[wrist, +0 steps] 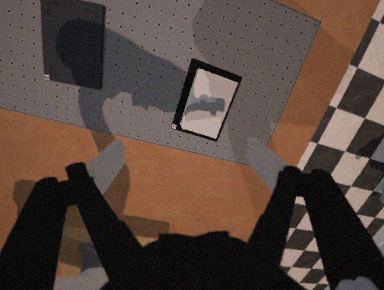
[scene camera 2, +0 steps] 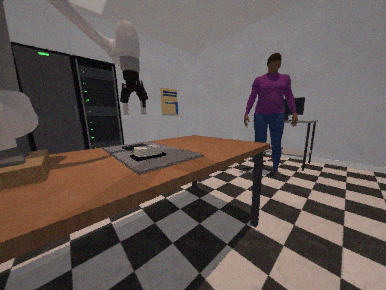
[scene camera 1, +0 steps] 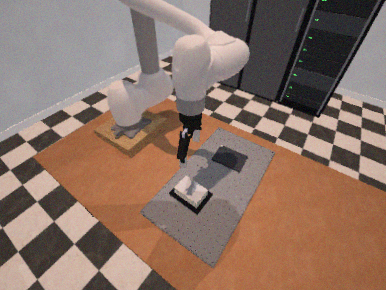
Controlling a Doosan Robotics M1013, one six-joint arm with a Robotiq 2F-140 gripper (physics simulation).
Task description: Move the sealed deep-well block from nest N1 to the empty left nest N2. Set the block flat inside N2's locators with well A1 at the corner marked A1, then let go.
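Frame: origin at the arm's base, x back, y right, z up, level; metres.
Seen in the pictures: gripper, fingertip midpoint: (wrist: 186,149) (scene camera 2: 134,114) (scene camera 1: 190,153); arm's base at its link origin: (scene camera 1: 131,125).
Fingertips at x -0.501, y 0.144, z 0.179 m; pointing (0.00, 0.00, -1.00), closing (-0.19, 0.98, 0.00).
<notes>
Offsets run from my fingertips to a thing's top centre. Level surfaces: height alone.
The white block {dx -0.033, dy +0.045, dz -0.173 m} (scene camera 1: 191,192) (scene camera 2: 148,150) (wrist: 210,117) sits in the black-rimmed nest N1 {dx -0.033, dy +0.045, dz -0.212 m} (scene camera 1: 198,209) (wrist: 184,97); the arm's shadow crosses its top. The dark, empty nest N2 (scene camera 1: 230,158) (scene camera 2: 132,147) (wrist: 75,45) lies left of N1 in the wrist view. Small pale marks show at each nest's lower left corner there; their lettering is too small to read. My gripper (scene camera 1: 190,150) (scene camera 2: 134,111) (wrist: 186,149) is open and empty, high above the table. In the wrist view the block lies ahead of the fingertips, right of the midline between them.
Both nests are on a grey perforated board {dz -0.227 m} (scene camera 1: 220,240) (scene camera 2: 175,156) (wrist: 280,65) on the orange-brown table {dz -0.240 m} (scene camera 1: 310,215) (scene camera 2: 220,145). The arm's base stands on a wooden block (scene camera 1: 112,139) (scene camera 2: 25,174). Dark cabinets (scene camera 1: 270,45) (scene camera 2: 45,90) stand behind. A person (scene camera 2: 272,95) stands beyond the table.
</notes>
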